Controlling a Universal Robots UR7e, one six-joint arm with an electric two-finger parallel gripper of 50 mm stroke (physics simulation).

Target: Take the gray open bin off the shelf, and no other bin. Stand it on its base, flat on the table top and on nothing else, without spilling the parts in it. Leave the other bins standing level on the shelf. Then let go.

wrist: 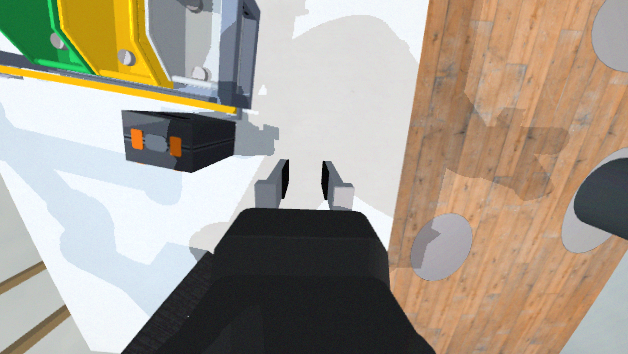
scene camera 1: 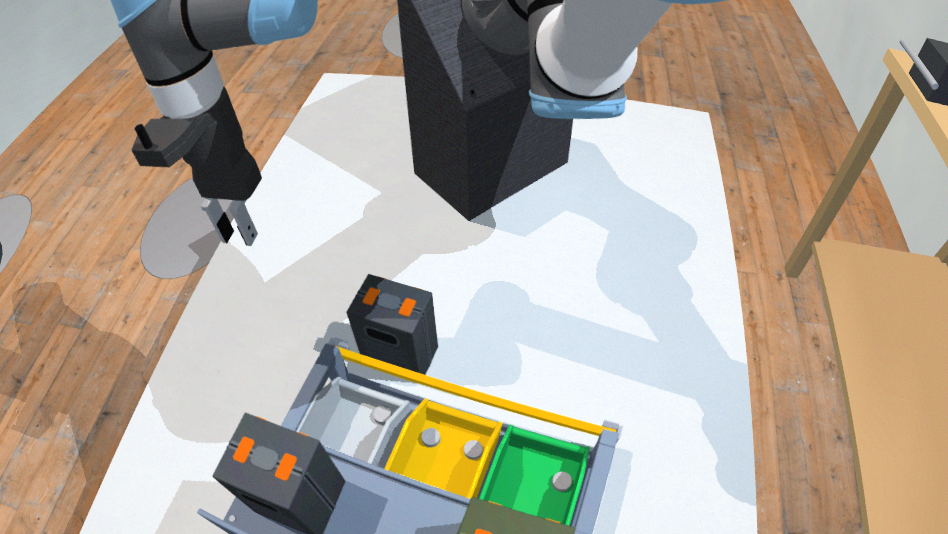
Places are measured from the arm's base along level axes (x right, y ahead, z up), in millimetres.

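Pixels of known places: gripper, fingertip midpoint: (wrist: 305, 172) (scene camera 1: 240, 238); arm's base at its link origin: (scene camera 1: 506, 8).
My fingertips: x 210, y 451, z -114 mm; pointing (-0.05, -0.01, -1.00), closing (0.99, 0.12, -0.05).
Ahead of a thing's pixels: the offset from my fingertips to its top centre. "spot": to the spot under its first point. Level surfaces: height alone.
The gray open bin {dx -188, dy +150, dz -119 mm} (scene camera 1: 348, 427) (wrist: 172, 35) stands in the shelf (scene camera 1: 599, 464) (wrist: 229, 55), at its left end in the scene view. One round gray part shows in it in the scene view and two show in the wrist view. The yellow bin {dx -308, dy +141, dz -119 mm} (scene camera 1: 434, 464) (wrist: 95, 30) and the green bin {dx -420, dy +142, dz -119 mm} (scene camera 1: 524, 490) (wrist: 22, 32) stand in a row beside it. My gripper (scene camera 1: 238, 240) (wrist: 305, 172) is open and empty. It hangs above the edge area of the white table top {dz -200 mm} (scene camera 1: 716, 232) (wrist: 350, 90), away from the bins.
A yellow bar {dx -310, dy +40, dz -135 mm} (scene camera 1: 464, 390) (wrist: 120, 91) runs along the shelf's front. A black case {dx -192, dy -15, dz -68 mm} (scene camera 1: 424, 334) (wrist: 212, 137) stands before the gray bin's end. Another black case {dx -186, dy +242, dz +24 mm} (scene camera 1: 308, 464) and an olive case {spot: dx -415, dy +212, dz -3 mm} (scene camera 1: 514, 519) are on the upper deck. The dark pedestal (scene camera 1: 437, 152) stands farther back.
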